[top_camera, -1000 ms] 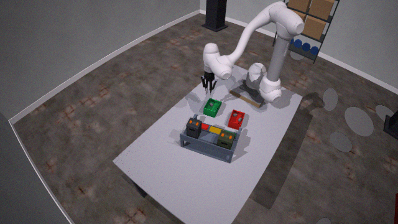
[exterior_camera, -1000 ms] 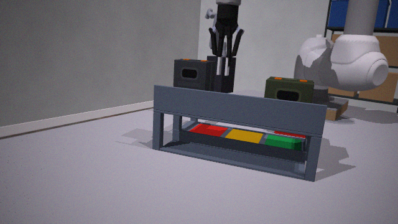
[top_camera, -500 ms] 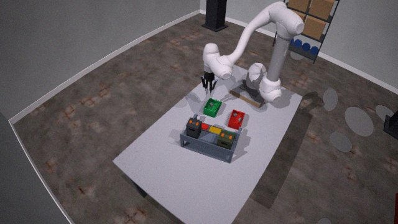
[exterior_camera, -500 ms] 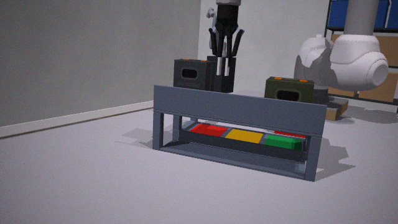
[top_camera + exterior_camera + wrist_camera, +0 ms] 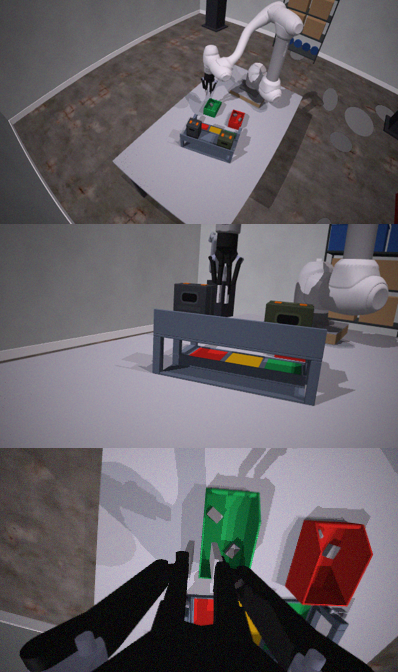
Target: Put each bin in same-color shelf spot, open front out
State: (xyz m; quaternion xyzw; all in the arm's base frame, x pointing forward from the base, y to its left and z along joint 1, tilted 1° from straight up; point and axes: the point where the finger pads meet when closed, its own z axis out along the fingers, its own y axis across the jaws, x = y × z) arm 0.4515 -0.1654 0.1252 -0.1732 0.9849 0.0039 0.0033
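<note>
Now: hand 20 mm past the green bin, 40 mm to the right of it and 140 mm above it. Also, from my hand: olive box 240 mm ahead, 380 mm to the left, 20 mm below; then red bin 60 mm behind, 270 mm to the left, 140 mm below; then dark grey box 330 mm ahead, 160 mm to the left, 10 mm below.
</note>
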